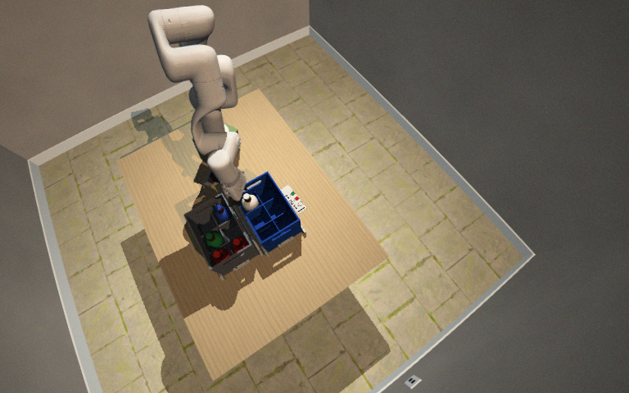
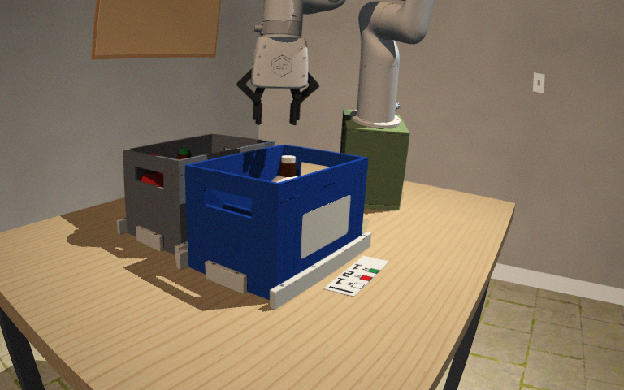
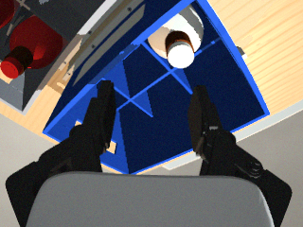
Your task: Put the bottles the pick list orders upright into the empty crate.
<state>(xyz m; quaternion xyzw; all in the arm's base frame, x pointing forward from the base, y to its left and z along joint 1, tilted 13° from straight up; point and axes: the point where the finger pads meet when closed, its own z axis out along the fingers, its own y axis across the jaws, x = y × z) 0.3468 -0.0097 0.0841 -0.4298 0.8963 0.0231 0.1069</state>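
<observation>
The red bottle is 15 cm ahead of my hand, 9 cm to the right of it and 15 cm below it. Round my hand: white-label bottle 2 cm behind, 2 cm to the left, 15 cm below; blue crate 6 cm ahead, 7 cm to the left, 16 cm below; blue-label bottle 3 cm behind, 11 cm to the right, 15 cm below.
</observation>
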